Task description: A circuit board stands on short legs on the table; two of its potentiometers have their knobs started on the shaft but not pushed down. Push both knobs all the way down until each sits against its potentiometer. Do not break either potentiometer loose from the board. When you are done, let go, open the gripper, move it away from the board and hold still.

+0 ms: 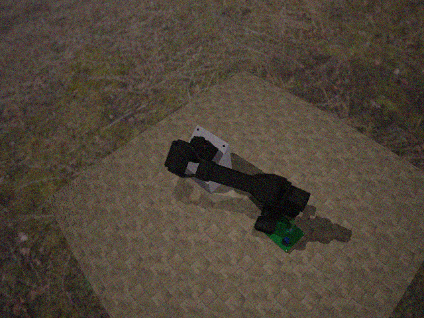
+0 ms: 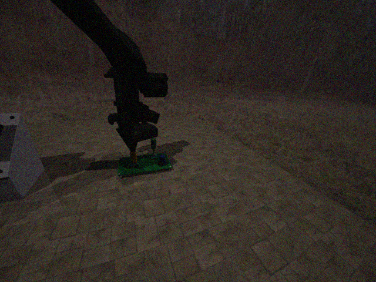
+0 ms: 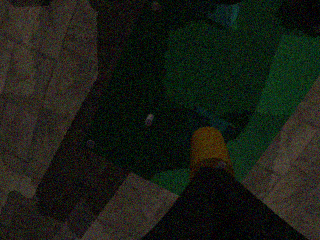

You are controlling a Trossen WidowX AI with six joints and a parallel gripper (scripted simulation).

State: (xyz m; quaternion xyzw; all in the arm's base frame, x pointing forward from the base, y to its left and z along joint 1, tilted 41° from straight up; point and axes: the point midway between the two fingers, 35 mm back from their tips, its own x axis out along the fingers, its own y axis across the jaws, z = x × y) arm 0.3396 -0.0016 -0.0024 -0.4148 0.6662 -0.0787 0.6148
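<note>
Right now the orange knob is 10 mm below my gripper tip.
</note>
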